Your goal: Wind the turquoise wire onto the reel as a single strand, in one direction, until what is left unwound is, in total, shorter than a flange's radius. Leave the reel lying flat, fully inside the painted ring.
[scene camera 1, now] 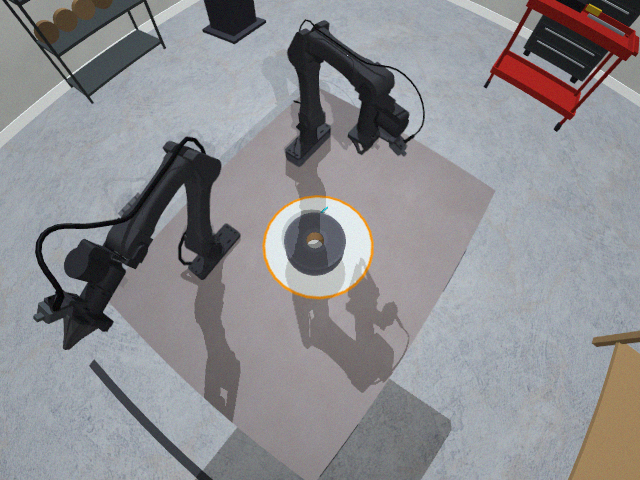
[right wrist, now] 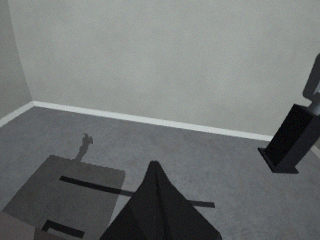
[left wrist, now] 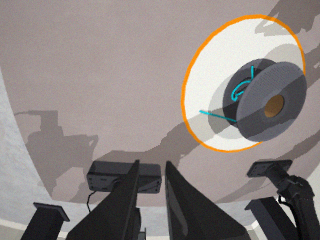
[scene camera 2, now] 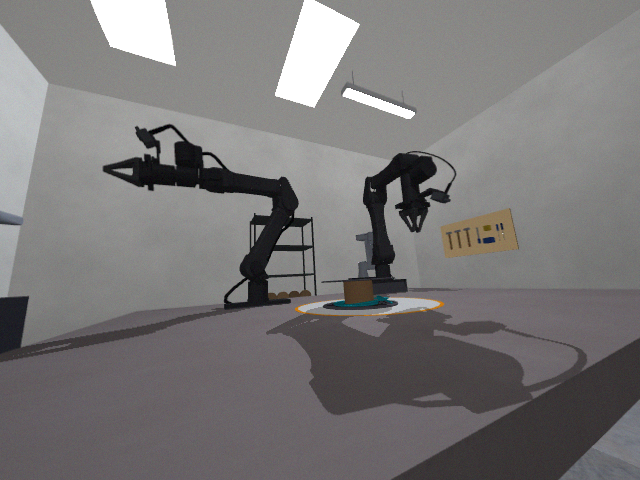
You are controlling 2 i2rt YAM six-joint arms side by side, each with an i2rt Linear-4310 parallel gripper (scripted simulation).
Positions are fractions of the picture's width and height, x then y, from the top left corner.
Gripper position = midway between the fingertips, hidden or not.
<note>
I see my left gripper (scene camera 2: 0.65,0.48), my right gripper (scene camera 1: 0.10,0.73) and a reel (scene camera 1: 0.49,0.47).
The reel shows as well in the left wrist view (left wrist: 0.90,0.34) and in scene camera 2 (scene camera 2: 0.56,0.61). My left gripper is seen too in scene camera 1 (scene camera 1: 0.57,0.32) and in the left wrist view (left wrist: 0.48,0.69). My right gripper also shows in the right wrist view (right wrist: 0.48,0.69) and in scene camera 2 (scene camera 2: 0.16,0.35). The right wrist view does not show the reel: it is out of frame.
</note>
